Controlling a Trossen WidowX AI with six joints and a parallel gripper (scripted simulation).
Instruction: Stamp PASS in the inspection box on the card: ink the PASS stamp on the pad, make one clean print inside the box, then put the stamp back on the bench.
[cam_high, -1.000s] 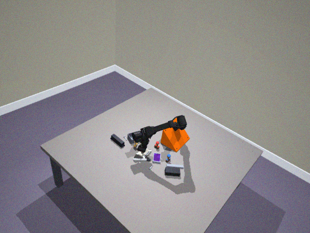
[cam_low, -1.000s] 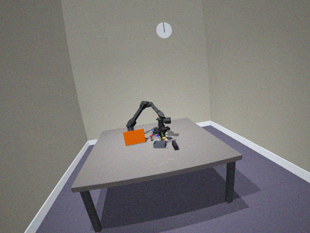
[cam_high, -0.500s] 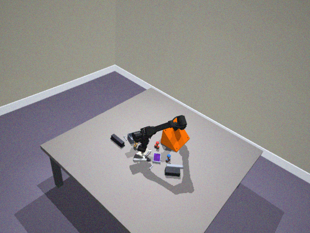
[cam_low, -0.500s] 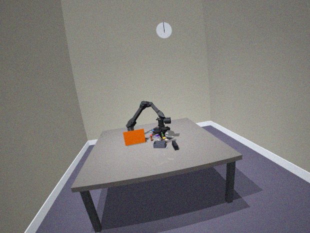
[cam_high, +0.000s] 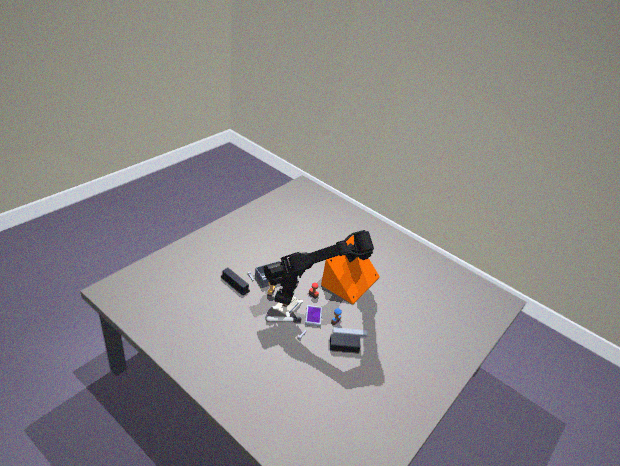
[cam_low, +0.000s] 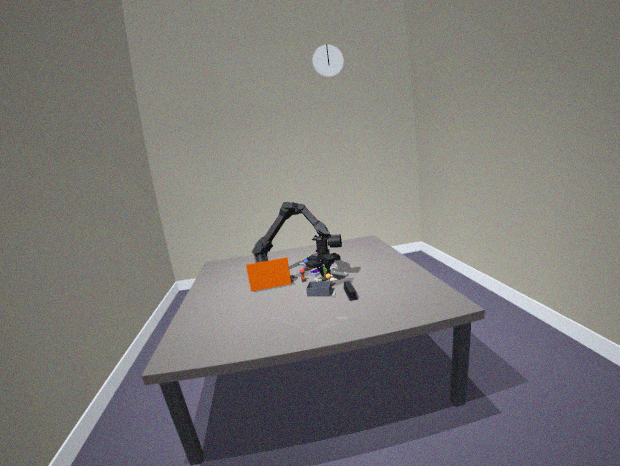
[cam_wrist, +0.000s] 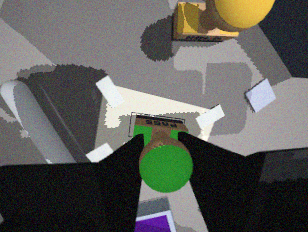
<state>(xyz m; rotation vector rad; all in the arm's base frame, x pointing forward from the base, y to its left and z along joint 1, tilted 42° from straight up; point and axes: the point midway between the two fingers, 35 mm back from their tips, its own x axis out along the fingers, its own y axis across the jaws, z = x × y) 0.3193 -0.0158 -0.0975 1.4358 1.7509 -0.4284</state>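
My gripper tip is 10 mm to the right of the cream card and 30 mm above it. Round my gripper tip: green-knobbed PASS stamp: right at my gripper tip; then yellow-knobbed stamp: 80 mm to the right; then white marker: 60 mm ahead, 60 mm to the left, 20 mm below.
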